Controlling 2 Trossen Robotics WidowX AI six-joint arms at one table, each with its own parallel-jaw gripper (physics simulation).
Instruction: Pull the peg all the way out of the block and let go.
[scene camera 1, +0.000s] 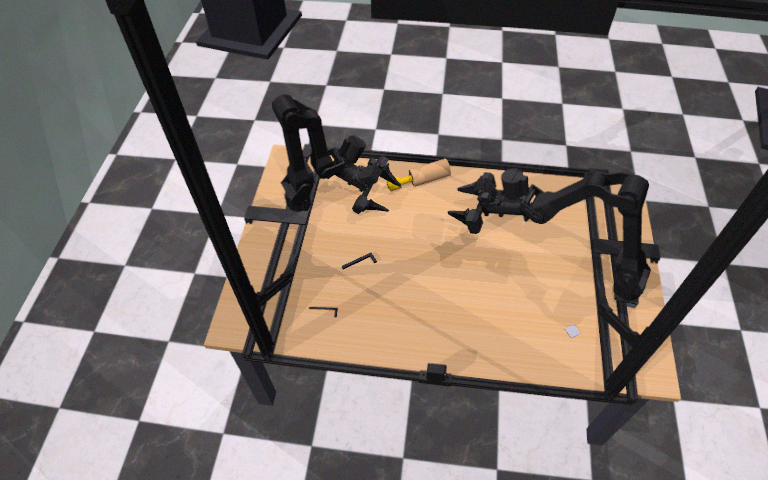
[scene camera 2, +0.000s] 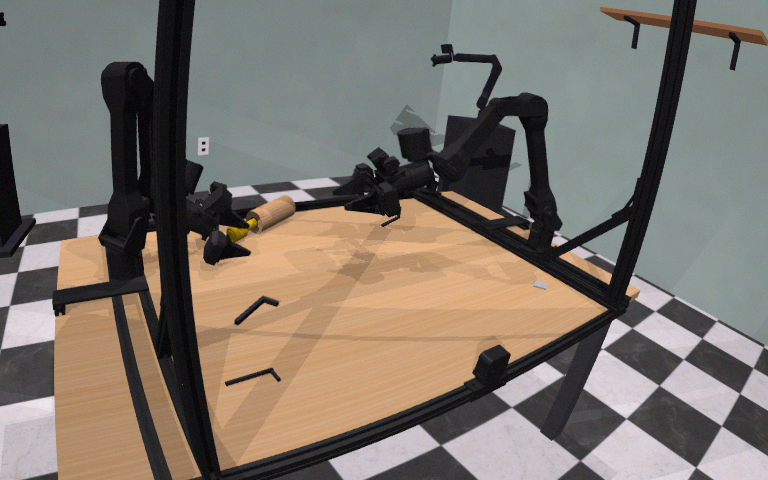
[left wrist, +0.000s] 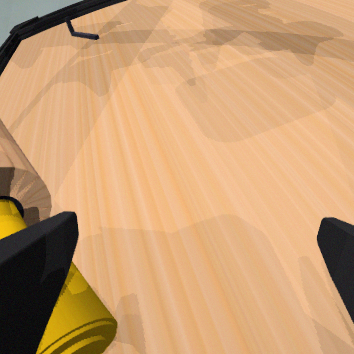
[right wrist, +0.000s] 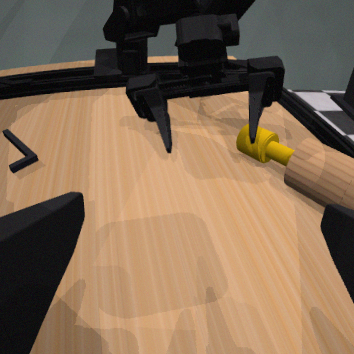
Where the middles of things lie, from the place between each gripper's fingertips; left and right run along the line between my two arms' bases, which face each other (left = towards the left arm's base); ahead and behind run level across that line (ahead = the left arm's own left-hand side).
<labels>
I see the yellow peg (left wrist: 78, 313) 80 mm ahead of my left hand, 10 mm to the right of it and 10 mm below it. The rest, counted from my left hand: round wooden block (scene camera 1: 436, 170) 130 mm ahead, 70 mm to the right, 10 mm above.
Now: right hand 170 mm short of the round wooden block, 110 mm to the right of it and 90 mm above it. From my right hand the other things lie so: yellow peg (110 mm ahead, 170 mm to the left, 100 mm below).
</labels>
